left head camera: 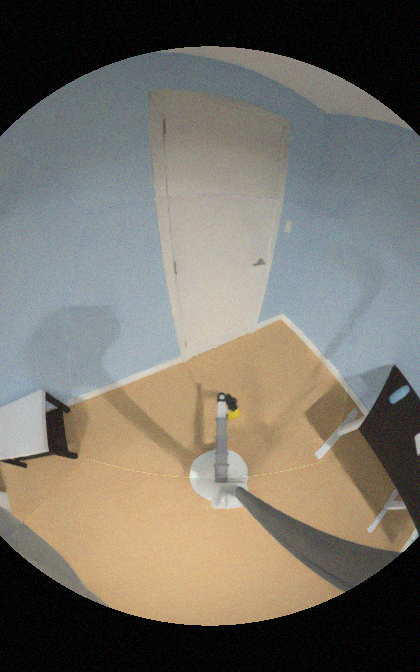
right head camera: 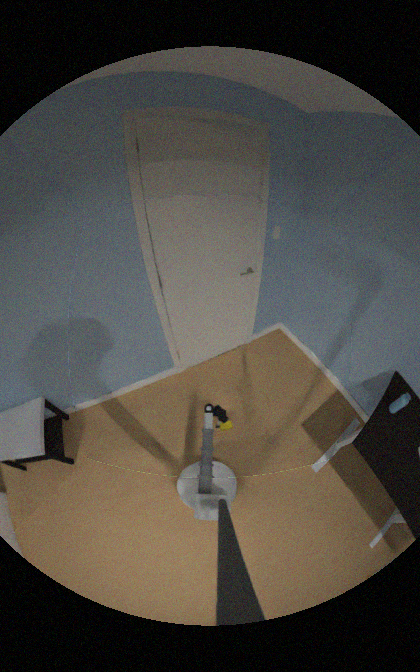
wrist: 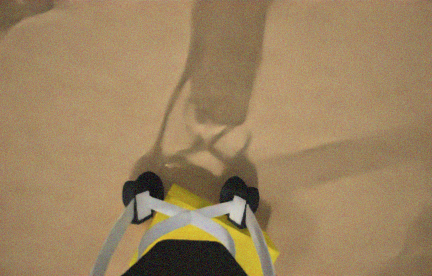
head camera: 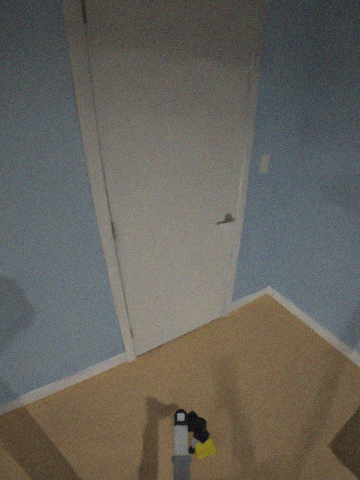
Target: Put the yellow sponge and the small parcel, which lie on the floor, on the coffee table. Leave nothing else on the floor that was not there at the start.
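Frame: origin at the robot's base, x ahead, y left, z up, level; centimetres.
Seen in the pictures: gripper, fingertip midpoint: (wrist: pixel 191 190) (head camera: pixel 197 445).
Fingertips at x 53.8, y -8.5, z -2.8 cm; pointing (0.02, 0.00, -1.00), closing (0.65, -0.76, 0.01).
Note:
A point is followed by its place in that frame.
The yellow sponge (head camera: pixel 205 449) @(x 50.5, y -12.5, z 1.8 cm) (left head camera: pixel 234 414) (right head camera: pixel 226 425) (wrist: pixel 200 233) @(x 52.7, y -10.7, z 1.7 cm) is at floor level, turned at an angle under the wrist. My gripper (head camera: pixel 198 443) @(x 53.8, y -8.5, z -2.8 cm) (wrist: pixel 191 190) @(x 53.8, y -8.5, z -2.8 cm) is shut on the yellow sponge: its two black fingertips stand apart at the sponge's sides, and the grey inner strips cross above it. The gripper body hides the sponge's near part in the wrist view. Whether the sponge touches the floor cannot be told. The small parcel cannot be made out in these views. Which table is the coffee table is unclear.
A white-topped table (left head camera: pixel 22 425) (right head camera: pixel 22 430) with black legs stands at the left. A dark table (left head camera: pixel 387 430) (right head camera: pixel 385 450) with pale legs stands at the right, bearing a blue object (left head camera: pixel 399 394) (right head camera: pixel 399 403). A closed white door (head camera: pixel 175 200) @(x 124.8, y 1.6, z 107.8 cm) and blue walls stand ahead.

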